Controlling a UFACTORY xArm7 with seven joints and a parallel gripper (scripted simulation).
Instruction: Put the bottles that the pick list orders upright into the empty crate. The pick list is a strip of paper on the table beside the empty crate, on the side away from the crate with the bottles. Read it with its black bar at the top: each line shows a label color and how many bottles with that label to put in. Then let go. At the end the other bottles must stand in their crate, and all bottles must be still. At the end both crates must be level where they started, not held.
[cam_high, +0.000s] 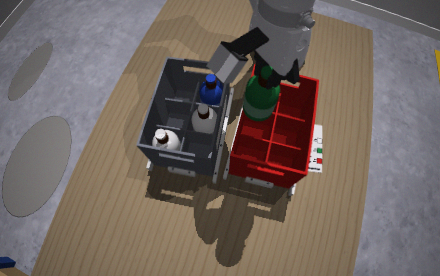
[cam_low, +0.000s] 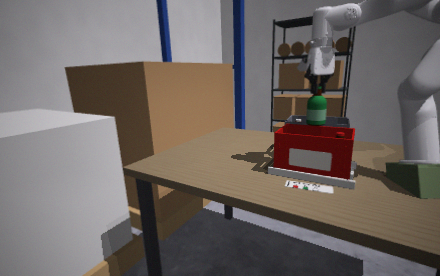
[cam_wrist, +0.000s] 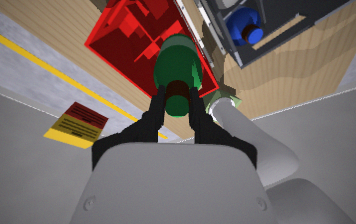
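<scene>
Now: hand 70 mm above the green bottle. Also, from my hand: red-label bottle (250 mm below, 90 mm behind, 30 mm to the left); red crate (250 mm below, 50 mm to the left); blue-label bottle (250 mm below, 130 mm to the right, 100 mm behind).
</scene>
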